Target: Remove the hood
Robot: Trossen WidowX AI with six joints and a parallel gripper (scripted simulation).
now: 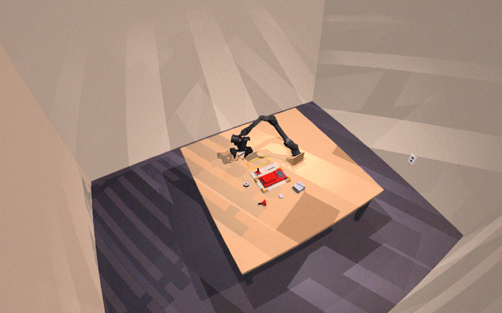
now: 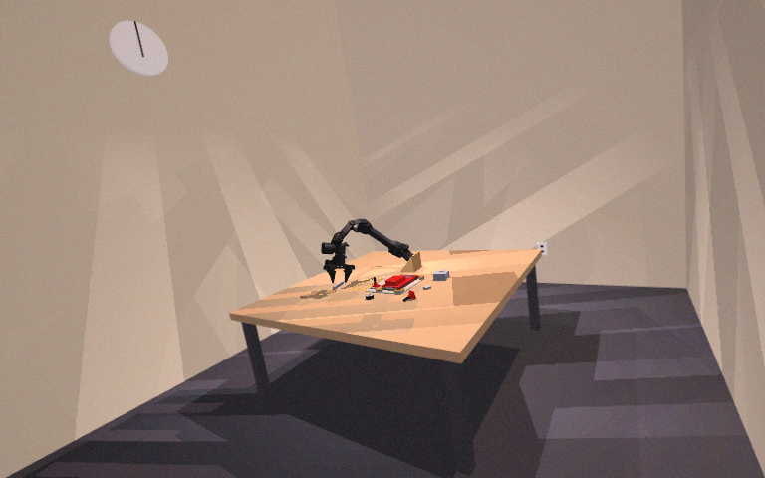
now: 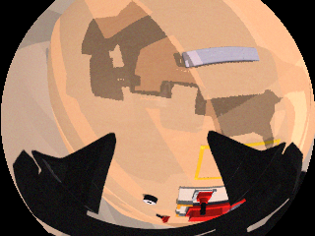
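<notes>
My gripper tip is 8 cm short of the dark wheel, 25 cm to the right of it and 4 cm above it. Round my gripper tip: thin pale bar (7 cm behind, 7 cm to the right, 4 cm below).
</notes>
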